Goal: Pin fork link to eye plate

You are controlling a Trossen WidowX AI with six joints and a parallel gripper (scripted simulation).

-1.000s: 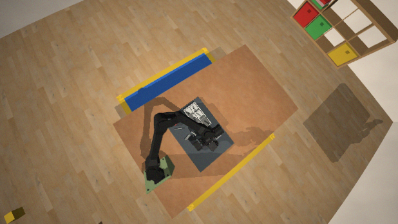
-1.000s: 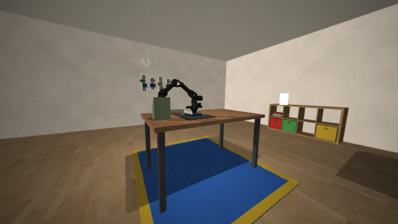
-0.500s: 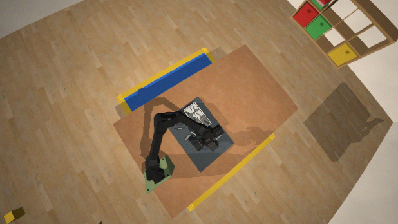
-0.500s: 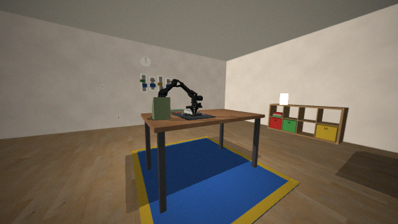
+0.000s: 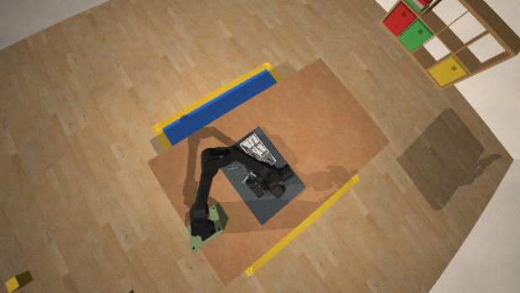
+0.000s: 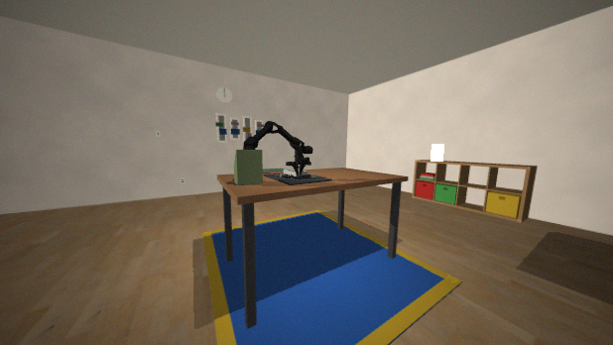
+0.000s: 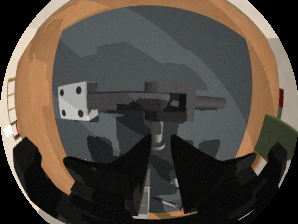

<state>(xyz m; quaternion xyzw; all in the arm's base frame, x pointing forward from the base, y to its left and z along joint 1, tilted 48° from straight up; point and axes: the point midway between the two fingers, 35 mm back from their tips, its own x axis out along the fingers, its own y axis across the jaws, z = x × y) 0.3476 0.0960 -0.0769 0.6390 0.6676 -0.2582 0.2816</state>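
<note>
My gripper is now 1 cm to the left of the grey pin and 4 cm above it. From my hand the other things lie so: grey mat: 6 cm to the left, 6 cm below; then pale block: 10 cm ahead, 3 cm to the right, 4 cm below; then white parts box: 5 cm ahead, 17 cm to the left, 4 cm below.
</note>
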